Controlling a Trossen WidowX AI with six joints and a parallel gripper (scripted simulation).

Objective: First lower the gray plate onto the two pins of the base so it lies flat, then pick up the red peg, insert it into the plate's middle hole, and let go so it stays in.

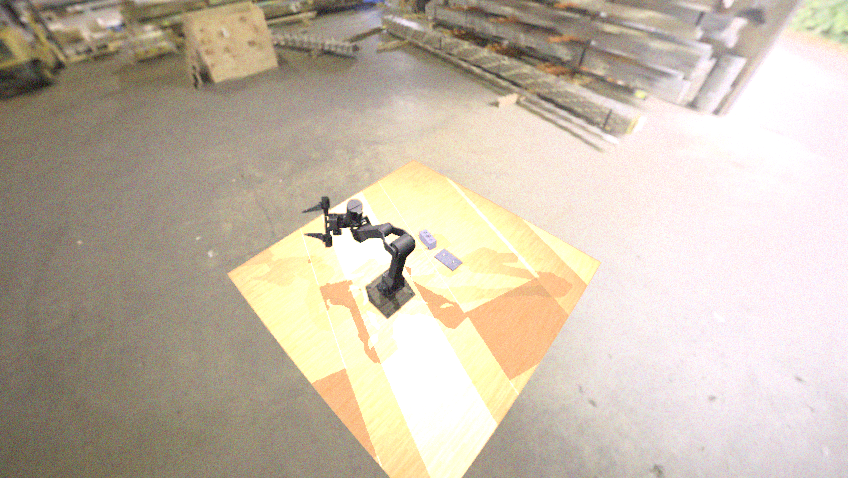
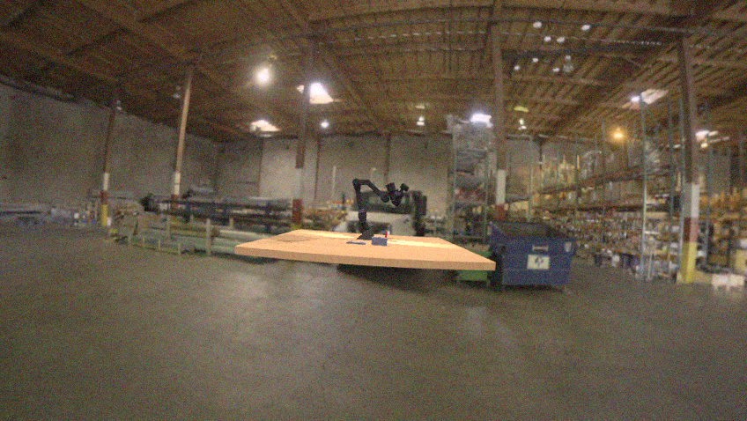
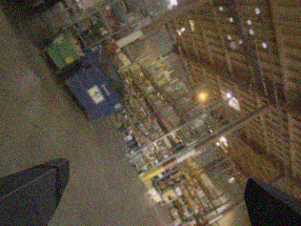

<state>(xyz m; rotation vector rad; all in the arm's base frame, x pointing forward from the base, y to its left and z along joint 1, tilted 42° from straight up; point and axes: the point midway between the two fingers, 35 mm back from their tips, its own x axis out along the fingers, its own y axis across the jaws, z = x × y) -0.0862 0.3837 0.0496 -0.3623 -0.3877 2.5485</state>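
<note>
Right now my gripper tip is 49 cm short of the gray plate, 20 cm to the left of it and 33 cm above it. Round my gripper tip: red peg: 36 cm ahead, 16 cm to the right, 33 cm below.
</note>
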